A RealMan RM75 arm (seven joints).
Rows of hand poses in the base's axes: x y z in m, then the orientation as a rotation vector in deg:
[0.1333, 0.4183, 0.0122, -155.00, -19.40, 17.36]
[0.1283, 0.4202, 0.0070, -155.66, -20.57, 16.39]
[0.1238, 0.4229, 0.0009, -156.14, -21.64, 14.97]
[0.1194, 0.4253, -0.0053, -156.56, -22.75, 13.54]
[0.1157, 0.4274, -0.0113, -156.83, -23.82, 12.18]
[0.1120, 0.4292, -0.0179, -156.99, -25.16, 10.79]
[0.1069, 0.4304, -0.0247, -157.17, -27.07, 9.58]
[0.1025, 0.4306, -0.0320, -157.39, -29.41, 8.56]
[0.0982, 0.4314, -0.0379, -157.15, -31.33, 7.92]
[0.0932, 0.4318, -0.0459, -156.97, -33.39, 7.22]
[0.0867, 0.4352, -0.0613, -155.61, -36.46, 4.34]
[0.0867, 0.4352, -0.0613, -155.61, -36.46, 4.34]
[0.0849, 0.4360, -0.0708, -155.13, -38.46, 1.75]
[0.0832, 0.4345, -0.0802, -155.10, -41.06, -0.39]
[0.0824, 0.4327, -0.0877, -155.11, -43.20, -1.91]
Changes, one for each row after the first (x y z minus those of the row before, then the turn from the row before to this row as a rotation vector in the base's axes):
[-0.0050, 0.0019, -0.0052, -0.51, -0.96, 0.68]
[-0.0045, 0.0027, -0.0061, -0.26, -1.21, 0.54]
[-0.0044, 0.0024, -0.0062, -0.22, -1.21, 0.57]
[-0.0037, 0.0021, -0.0060, -0.10, -1.13, 0.55]
[-0.0037, 0.0018, -0.0066, -0.03, -1.17, 0.74]
[-0.0051, 0.0012, -0.0068, -0.16, -1.14, 1.16]
[-0.0044, 0.0002, -0.0073, -0.30, -1.08, 1.47]
[-0.0043, 0.0008, -0.0059, 0.10, -0.67, 1.27]
[-0.0050, 0.0004, -0.0080, 0.01, -0.75, 1.35]
[-0.0065, 0.0034, -0.0154, 1.33, -2.14, 1.91]
[0.0000, 0.0000, 0.0000, 0.00, 0.00, 0.00]
[-0.0018, 0.0008, -0.0095, 0.55, -1.98, 1.11]
[-0.0017, -0.0015, -0.0094, -0.14, -1.89, 1.50]
[-0.0008, -0.0018, -0.0075, -0.23, -1.40, 1.25]

